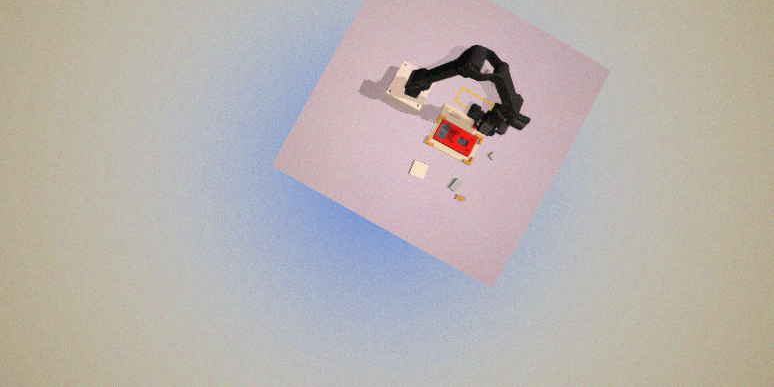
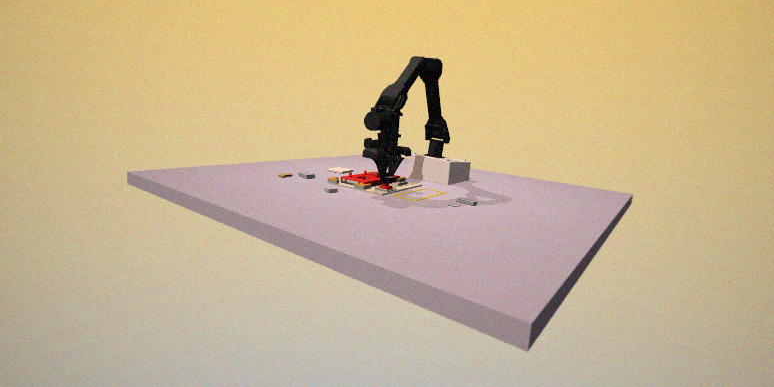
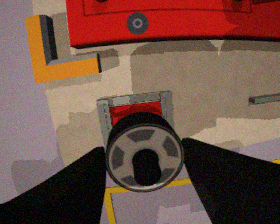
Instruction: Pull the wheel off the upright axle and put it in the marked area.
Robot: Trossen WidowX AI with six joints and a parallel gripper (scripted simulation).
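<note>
Right now the black axle is 10 mm below my gripper tip. From my gripper tip the other things lie so: beige square tile 190 mm behind, 320 mm to the right, 40 mm below; wheel right at my gripper tip.
</note>
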